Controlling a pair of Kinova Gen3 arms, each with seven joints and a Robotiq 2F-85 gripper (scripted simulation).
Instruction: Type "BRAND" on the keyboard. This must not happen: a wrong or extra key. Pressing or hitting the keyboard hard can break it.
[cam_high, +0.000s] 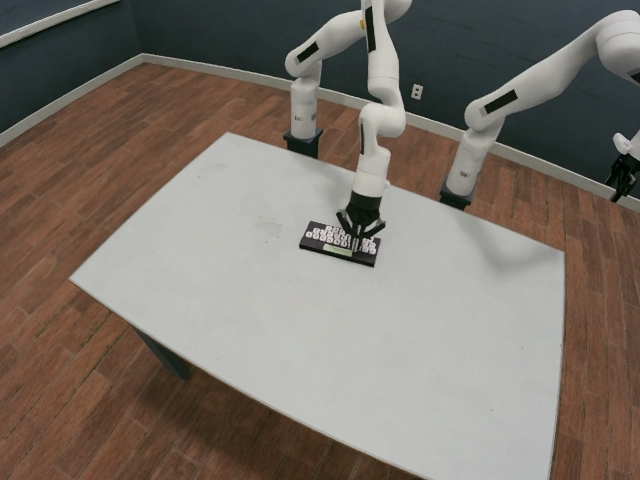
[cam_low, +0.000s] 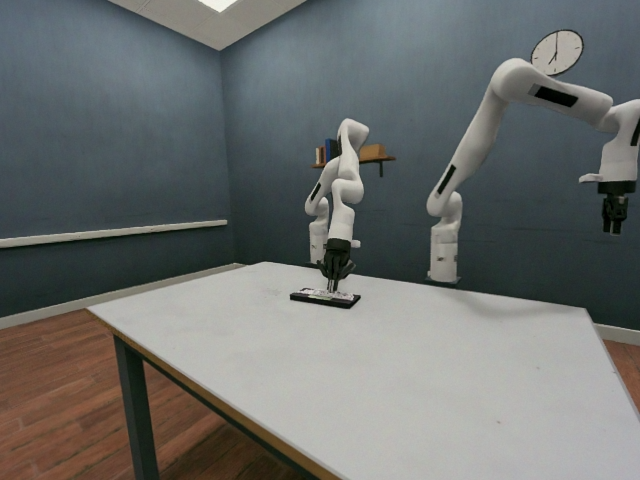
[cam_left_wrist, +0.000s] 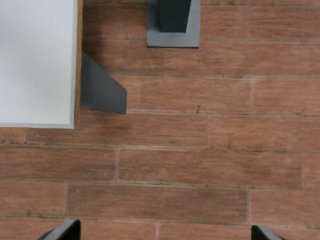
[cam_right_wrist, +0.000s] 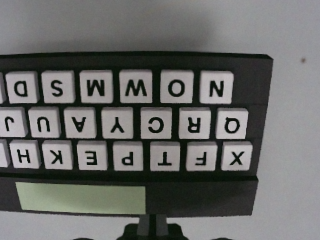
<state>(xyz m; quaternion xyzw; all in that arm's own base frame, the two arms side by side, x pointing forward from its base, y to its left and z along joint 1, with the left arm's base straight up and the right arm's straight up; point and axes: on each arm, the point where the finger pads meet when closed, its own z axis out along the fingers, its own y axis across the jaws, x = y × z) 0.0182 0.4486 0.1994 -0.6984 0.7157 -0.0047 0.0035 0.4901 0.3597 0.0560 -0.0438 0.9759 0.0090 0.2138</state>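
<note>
Right now the key is 40 mm to the right of my right hand, 40 mm below it and 40 mm behind it.
</note>
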